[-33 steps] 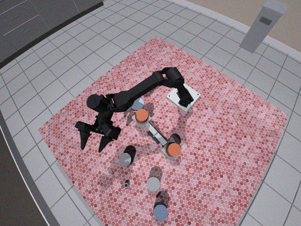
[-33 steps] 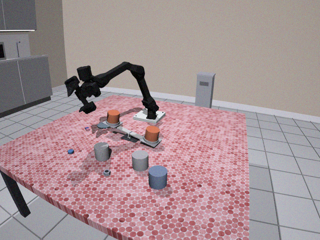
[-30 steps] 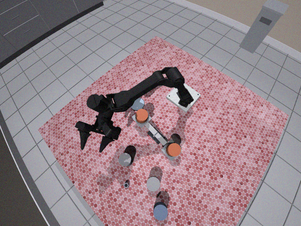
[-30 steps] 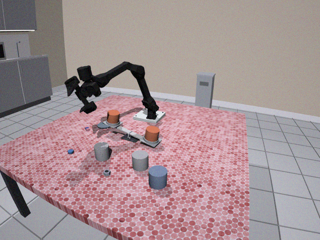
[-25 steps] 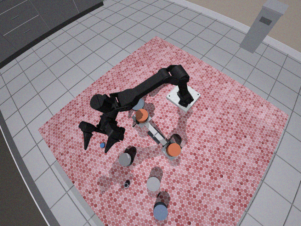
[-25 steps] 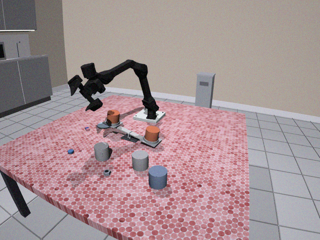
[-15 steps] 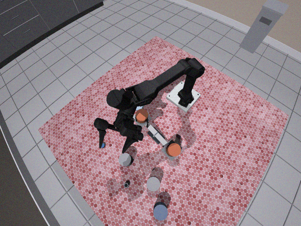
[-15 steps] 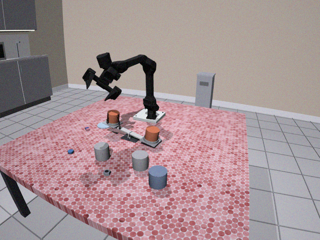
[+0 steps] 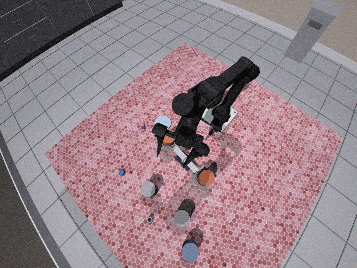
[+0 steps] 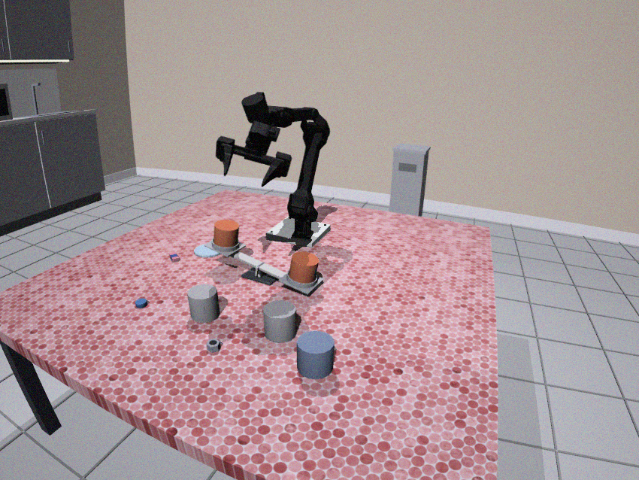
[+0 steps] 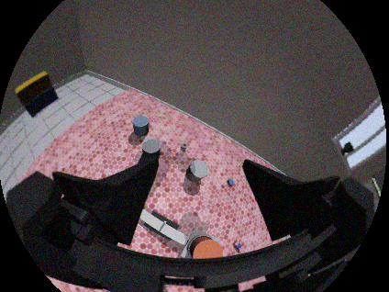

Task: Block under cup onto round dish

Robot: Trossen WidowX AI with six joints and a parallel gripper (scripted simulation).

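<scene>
Now: the grey block 26 cm below my gripper tip, 13 cm to the left of it and 6 cm behind it. From my gripper tip the other things lie so: round dish: 30 cm below, 23 cm to the right, 23 cm behind; blue disc: 30 cm below, 26 cm to the right, 13 cm ahead; nut: 30 cm below, 23 cm ahead.
</scene>
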